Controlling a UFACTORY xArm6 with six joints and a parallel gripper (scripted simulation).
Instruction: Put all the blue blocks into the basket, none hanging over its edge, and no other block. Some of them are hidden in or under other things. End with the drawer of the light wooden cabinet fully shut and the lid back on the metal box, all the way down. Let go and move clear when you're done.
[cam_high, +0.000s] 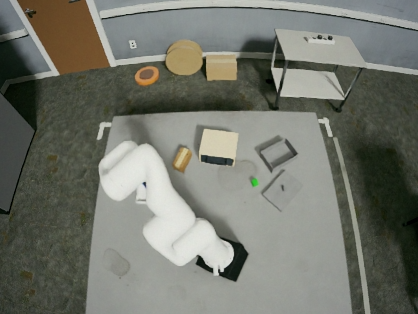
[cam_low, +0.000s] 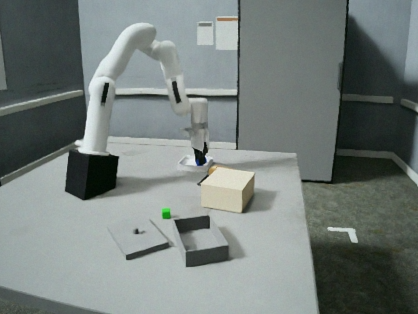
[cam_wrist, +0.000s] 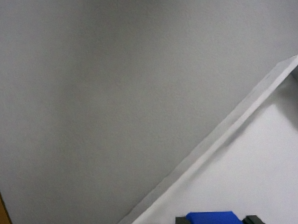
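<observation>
The white basket is 4 cm to the left of my hand, 4 cm below it and 3 cm behind it. Round my hand: light wooden cabinet (33 cm to the right, 15 cm ahead, 1 cm below); then brown box (13 cm to the right, 12 cm ahead, 1 cm below); then dark-rimmed drawer (32 cm to the right, 14 cm ahead, 1 cm below).
</observation>
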